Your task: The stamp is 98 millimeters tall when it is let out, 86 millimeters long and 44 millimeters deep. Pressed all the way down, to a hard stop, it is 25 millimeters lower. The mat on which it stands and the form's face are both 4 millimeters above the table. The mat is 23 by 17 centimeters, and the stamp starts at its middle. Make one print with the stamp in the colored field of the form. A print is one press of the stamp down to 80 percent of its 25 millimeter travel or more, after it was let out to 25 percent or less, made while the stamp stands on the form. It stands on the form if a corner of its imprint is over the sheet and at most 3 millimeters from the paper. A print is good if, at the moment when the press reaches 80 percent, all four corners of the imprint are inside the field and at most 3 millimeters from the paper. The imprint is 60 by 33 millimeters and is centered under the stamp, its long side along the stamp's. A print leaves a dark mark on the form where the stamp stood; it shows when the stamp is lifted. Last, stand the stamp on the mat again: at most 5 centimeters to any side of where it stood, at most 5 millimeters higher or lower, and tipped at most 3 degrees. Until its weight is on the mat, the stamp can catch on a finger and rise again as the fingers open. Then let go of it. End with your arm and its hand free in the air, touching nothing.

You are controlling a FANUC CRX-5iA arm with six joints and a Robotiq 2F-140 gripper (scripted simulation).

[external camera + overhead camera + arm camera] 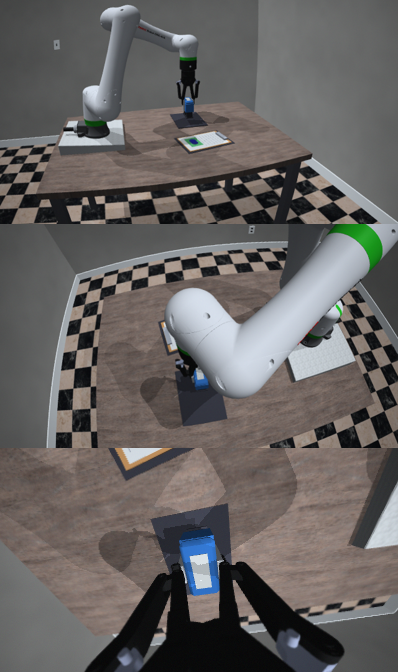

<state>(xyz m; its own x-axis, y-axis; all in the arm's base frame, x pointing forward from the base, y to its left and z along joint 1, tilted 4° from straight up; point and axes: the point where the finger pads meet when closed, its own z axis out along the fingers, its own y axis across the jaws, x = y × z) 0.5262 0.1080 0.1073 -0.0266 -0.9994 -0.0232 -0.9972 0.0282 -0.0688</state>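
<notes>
Right now my hand is 11 cm above the mat, 5 cm to the right of it and 1 cm short of it. From my hand the other things lie so: form: 25 cm to the right, 10 cm below, 3 cm ahead; blue stamp: 2 cm below.
</notes>
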